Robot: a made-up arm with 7 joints. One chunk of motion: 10 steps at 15 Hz.
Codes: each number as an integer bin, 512 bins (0 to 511) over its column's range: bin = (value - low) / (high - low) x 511, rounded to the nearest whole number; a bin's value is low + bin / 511 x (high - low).
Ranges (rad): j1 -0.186..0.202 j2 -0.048..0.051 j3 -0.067..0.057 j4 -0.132..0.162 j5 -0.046..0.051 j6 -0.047..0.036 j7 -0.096..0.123
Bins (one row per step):
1: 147 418 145 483 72 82 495
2: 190 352 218 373 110 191 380
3: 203 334 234 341 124 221 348
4: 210 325 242 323 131 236 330
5: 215 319 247 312 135 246 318
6: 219 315 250 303 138 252 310
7: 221 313 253 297 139 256 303
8: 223 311 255 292 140 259 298
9: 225 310 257 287 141 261 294
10: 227 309 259 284 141 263 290
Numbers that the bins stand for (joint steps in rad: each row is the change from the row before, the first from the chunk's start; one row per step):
1: -0.07438 0.03298 -0.03181 0.14589 -0.03233 -0.03368 0.11614
2: -0.04173 0.02020 -0.01410 0.08260 -0.02512 -0.01598 0.06686
3: -0.03186 0.01671 -0.01022 0.06419 -0.02246 -0.01110 0.05314
4: -0.02655 0.01496 -0.00828 0.05384 -0.02113 -0.00867 0.04543
5: -0.02275 0.01380 -0.00706 0.04751 -0.02037 -0.00704 0.04029
6: -0.01971 0.01303 -0.00633 0.04233 -0.01980 -0.00607 0.03686
7: -0.01820 0.01264 -0.00561 0.03888 -0.01961 -0.00542 0.03386
8: -0.01668 0.01225 -0.00512 0.03600 -0.01942 -0.00493 0.03171
9: -0.01516 0.01206 -0.00464 0.03312 -0.01923 -0.00461 0.03000
10: -0.01364 0.01186 -0.00415 0.03140 -0.01923 -0.00428 0.02829

